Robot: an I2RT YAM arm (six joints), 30 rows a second.
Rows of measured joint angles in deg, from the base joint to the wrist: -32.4 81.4 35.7 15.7 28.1 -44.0; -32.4 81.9 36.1 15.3 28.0 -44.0; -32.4 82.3 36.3 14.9 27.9 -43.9; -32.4 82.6 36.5 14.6 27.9 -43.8; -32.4 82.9 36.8 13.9 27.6 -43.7; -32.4 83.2 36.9 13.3 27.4 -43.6; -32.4 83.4 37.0 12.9 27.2 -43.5; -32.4 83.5 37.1 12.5 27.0 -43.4
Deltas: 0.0 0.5 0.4 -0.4 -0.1 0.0; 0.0 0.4 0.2 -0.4 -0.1 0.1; 0.0 0.3 0.2 -0.3 0.0 0.1; 0.0 0.3 0.3 -0.7 -0.3 0.1; 0.0 0.3 0.1 -0.6 -0.2 0.1; 0.0 0.2 0.1 -0.4 -0.2 0.1; 0.0 0.1 0.1 -0.4 -0.2 0.1
